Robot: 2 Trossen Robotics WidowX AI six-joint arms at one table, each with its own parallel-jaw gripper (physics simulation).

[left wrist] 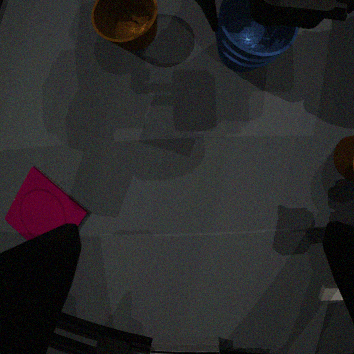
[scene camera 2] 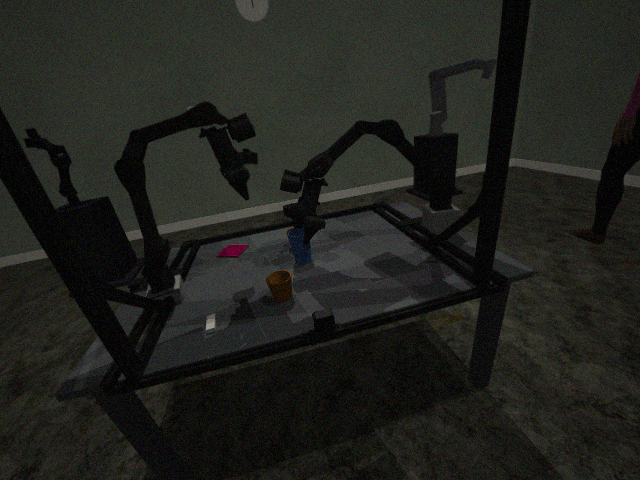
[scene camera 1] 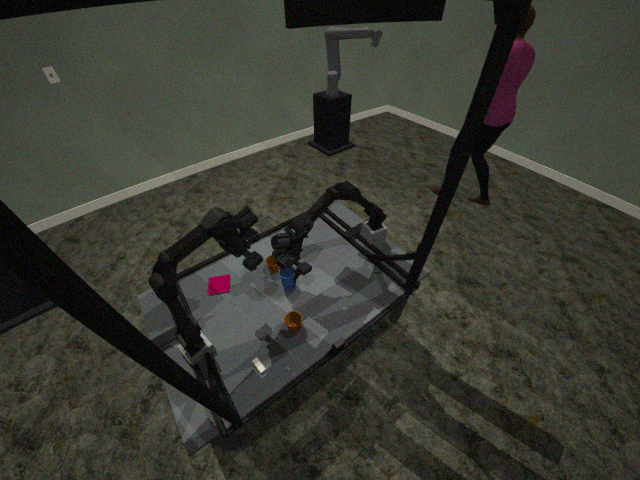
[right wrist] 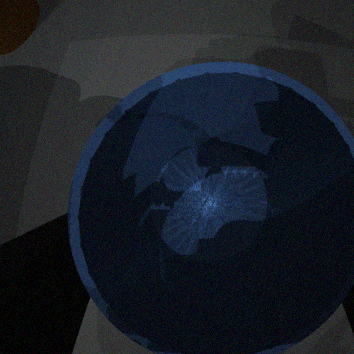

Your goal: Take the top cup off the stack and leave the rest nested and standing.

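Pixels of known places: left gripper, fingertip midpoint: (left wrist: 205, 237) (scene camera 2: 244, 196); right gripper, fingertip midpoint: (left wrist: 252, 28) (scene camera 2: 300, 240) (scene camera 1: 288, 276) (right wrist: 215, 214); left arm's base, link origin: (scene camera 2: 163, 285) (scene camera 1: 194, 345); right arm's base, link origin: (scene camera 2: 440, 207) (scene camera 1: 374, 225).
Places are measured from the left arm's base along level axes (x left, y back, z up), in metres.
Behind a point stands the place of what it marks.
A stack of nested blue cups (scene camera 1: 288, 280) {y -0.434, x -0.094, z 0.056 m} (scene camera 2: 301, 248) (left wrist: 246, 49) {y -0.425, x -0.052, z 0.071 m} stands upright near the middle of the table (scene camera 1: 347, 305) {y -0.549, x -0.333, z -0.042 m} (scene camera 2: 375, 267) {y -0.630, x -0.257, z -0.042 m}. My right gripper (scene camera 1: 289, 265) {y -0.458, x -0.066, z 0.037 m} (scene camera 2: 304, 230) {y -0.458, x -0.066, z 0.037 m} comes down from above and is shut on the top blue cup (right wrist: 211, 211) {y -0.460, x -0.065, z 0.008 m} at its rim. The right wrist view looks straight into that cup. My left gripper (scene camera 1: 252, 260) {y -0.319, x -0.010, z 0.220 m} (scene camera 2: 242, 188) {y -0.319, x -0.010, z 0.220 m} (left wrist: 205, 237) {y -0.319, x -0.010, z 0.220 m} is open and empty, held high above the table to the left of the stack.
One orange cup (scene camera 1: 293, 321) {y -0.339, x -0.205, z -0.038 m} (scene camera 2: 279, 285) {y -0.318, x -0.256, z 0.019 m} (left wrist: 345, 158) {y -0.327, x -0.189, z 0.002 m} stands in front of the stack, another (scene camera 1: 271, 263) {y -0.488, x 0.092, z -0.025 m} (left wrist: 124, 21) {y -0.497, x 0.079, z -0.039 m} just behind it. A pink square (scene camera 1: 218, 285) {y -0.237, x 0.194, z -0.035 m} (scene camera 2: 232, 250) {y -0.241, x 0.195, z -0.034 m} (left wrist: 40, 205) {y -0.258, x 0.198, z -0.034 m} and a small white block (scene camera 1: 259, 365) {y -0.122, x -0.236, z -0.030 m} (scene camera 2: 210, 322) {y -0.121, x -0.236, z -0.030 m} lie at the left. A black frame post (scene camera 1: 461, 152) {y -0.782, x -0.501, z 0.646 m} rises at the table's right corner.
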